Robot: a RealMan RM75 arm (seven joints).
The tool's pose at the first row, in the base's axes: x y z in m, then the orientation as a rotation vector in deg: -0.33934, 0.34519, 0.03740, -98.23, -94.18, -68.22
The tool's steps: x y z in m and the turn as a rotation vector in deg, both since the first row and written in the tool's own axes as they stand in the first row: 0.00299, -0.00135, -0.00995, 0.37, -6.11, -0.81; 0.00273, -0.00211, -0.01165, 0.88, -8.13, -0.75; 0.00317, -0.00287, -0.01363, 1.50, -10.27, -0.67; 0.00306, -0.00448, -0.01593, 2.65, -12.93, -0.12; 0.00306, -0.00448, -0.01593, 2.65, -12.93, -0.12; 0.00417, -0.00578, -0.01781, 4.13, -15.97, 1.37; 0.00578, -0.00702, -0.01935, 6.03, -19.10, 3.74; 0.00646, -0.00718, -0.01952, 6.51, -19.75, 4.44; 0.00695, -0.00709, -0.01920, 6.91, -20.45, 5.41; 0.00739, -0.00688, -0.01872, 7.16, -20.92, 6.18
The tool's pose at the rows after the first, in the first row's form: -0.34349, 0.33884, 0.04463, -102.73, -98.69, -63.97; -0.34463, 0.33743, 0.04510, -104.16, -99.93, -61.94; -0.34592, 0.33616, 0.04631, -105.61, -101.23, -59.67; -0.34804, 0.33447, 0.04702, -107.40, -102.43, -56.20; -0.34804, 0.33447, 0.04702, -107.40, -102.43, -56.20; -0.34989, 0.33374, 0.04861, -109.80, -102.85, -51.61; -0.35163, 0.33355, 0.05046, -112.41, -102.35, -46.07; -0.35190, 0.33380, 0.05107, -112.99, -102.02, -44.73; -0.35178, 0.33432, 0.05134, -113.81, -101.38, -43.31; -0.35150, 0.33492, 0.05151, -114.44, -100.81, -42.32
